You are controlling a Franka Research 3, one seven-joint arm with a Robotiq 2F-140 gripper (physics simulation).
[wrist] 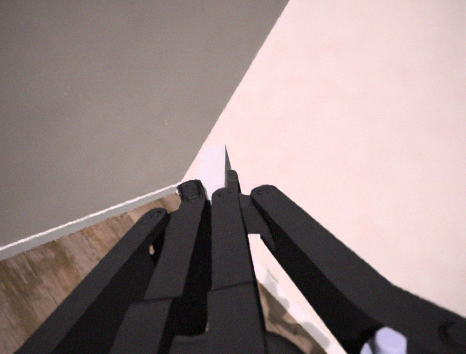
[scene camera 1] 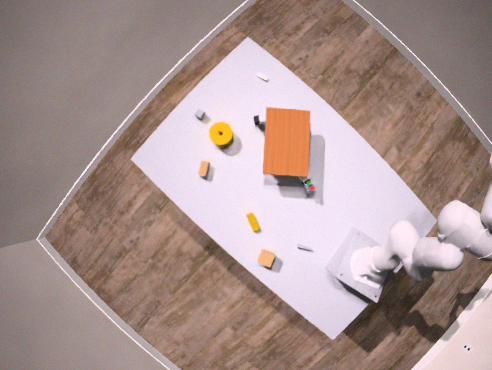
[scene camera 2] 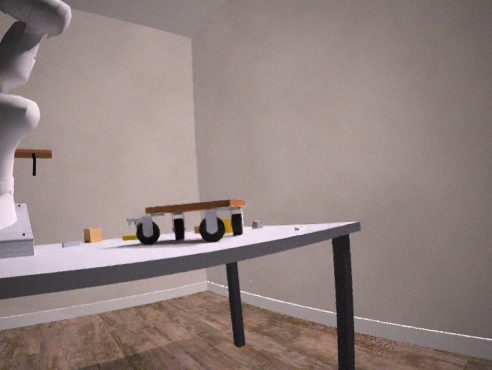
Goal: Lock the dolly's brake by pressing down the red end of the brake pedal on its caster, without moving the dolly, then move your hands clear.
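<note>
The dolly [scene camera 1: 286, 142] [scene camera 2: 195, 205] stands on its casters on the white table, its orange deck level. The brake pedal [scene camera 1: 309, 184] [scene camera 2: 134, 221] sticks out from the caster at the dolly's lower right corner in scene camera 1. Its green part [scene camera 1: 308, 182] lies nearer the deck and its red end [scene camera 1: 312, 188] farther out. The pedal is too small in scene camera 2 to tell its tilt. My gripper [wrist: 218, 163] is shut and empty in the wrist view, facing the room's walls, away from the dolly. It does not show in the scene views.
A yellow cylinder [scene camera 1: 221, 134], a grey cube [scene camera 1: 200, 114] and an orange block [scene camera 1: 204, 169] stand left of the dolly. A yellow bar [scene camera 1: 253, 222], an orange cube [scene camera 1: 266, 258] [scene camera 2: 93, 235] and a thin grey bar [scene camera 1: 305, 247] lie toward the arm's base [scene camera 1: 345, 265].
</note>
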